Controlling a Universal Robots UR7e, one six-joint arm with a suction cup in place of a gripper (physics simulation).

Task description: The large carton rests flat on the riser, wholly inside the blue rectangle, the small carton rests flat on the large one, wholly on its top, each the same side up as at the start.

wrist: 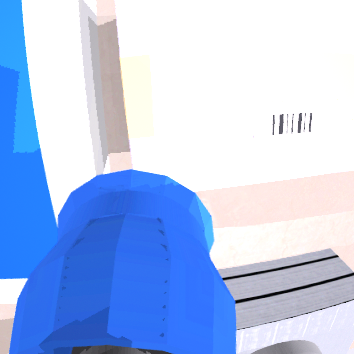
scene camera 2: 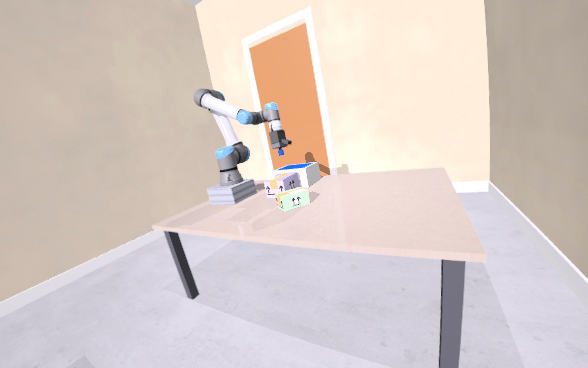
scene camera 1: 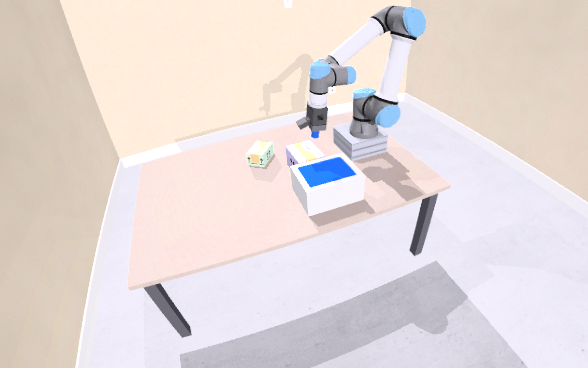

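Observation:
The large lilac carton (scene camera 1: 305, 149) (scene camera 2: 285, 184) (wrist: 220, 95) is on the table beside the riser, on the side toward the back wall in scene camera 1. The riser (scene camera 1: 336, 198) (scene camera 2: 312, 175) hides part of it there. A narrow gap between them shows in the wrist view. The blue rectangle (scene camera 1: 327, 171) (scene camera 2: 295, 166) (wrist: 17, 210) on the riser's top bears no carton. The small green carton (scene camera 1: 260, 154) (scene camera 2: 295, 200) stands on the table, apart from the large one, its arrows upright. My gripper (scene camera 1: 315, 135) (scene camera 2: 281, 153) (wrist: 132, 187), a blue suction cup, is open, holding nothing, above the large carton.
The arm's grey striped base block (scene camera 1: 367, 145) (scene camera 2: 232, 193) (wrist: 290, 287) stands on the table (scene camera 1: 210, 210) (scene camera 2: 395, 210) near the large carton. The riser's white walls rise higher than the tabletop beside the large carton. A door (scene camera 2: 287, 85) is in the wall beyond the table.

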